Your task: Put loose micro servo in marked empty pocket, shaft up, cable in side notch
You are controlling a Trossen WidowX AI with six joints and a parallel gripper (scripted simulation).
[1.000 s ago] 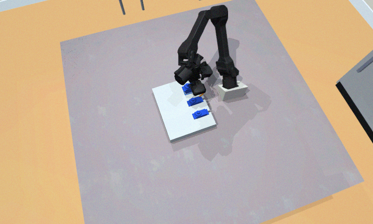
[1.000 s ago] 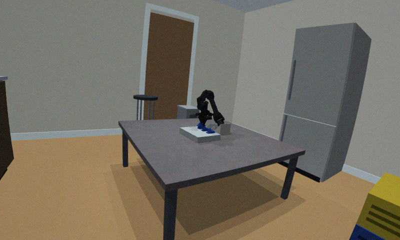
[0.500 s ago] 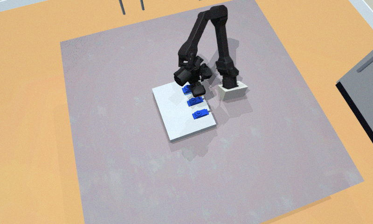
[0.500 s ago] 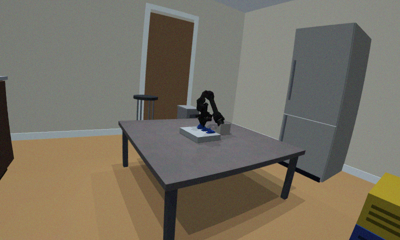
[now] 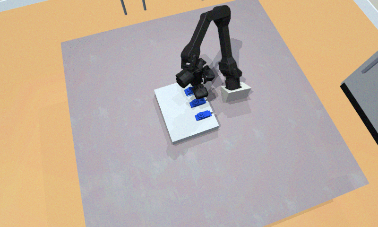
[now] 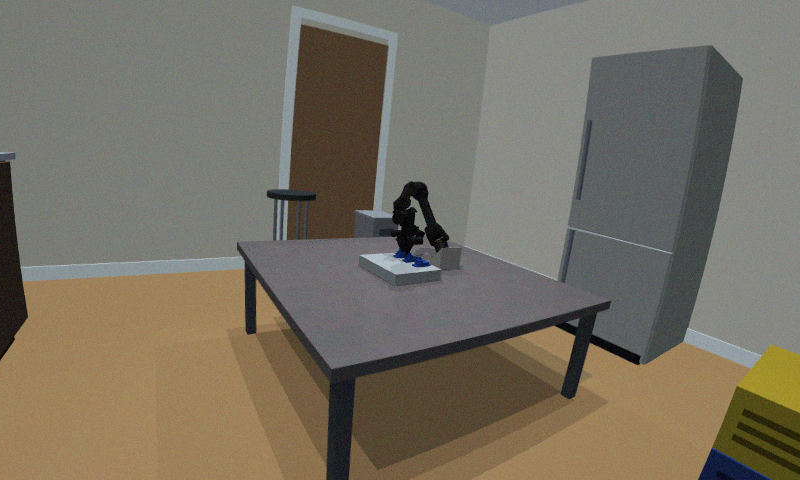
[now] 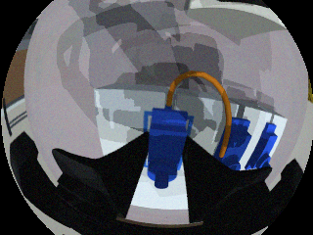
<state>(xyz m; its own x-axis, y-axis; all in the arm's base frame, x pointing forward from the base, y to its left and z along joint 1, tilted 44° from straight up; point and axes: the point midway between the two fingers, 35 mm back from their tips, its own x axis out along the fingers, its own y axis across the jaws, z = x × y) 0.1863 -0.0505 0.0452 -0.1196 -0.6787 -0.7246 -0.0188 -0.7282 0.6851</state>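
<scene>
My gripper tip is 12 cm short of the white deck, 7 cm to the right of it and 3 cm above it.
</scene>
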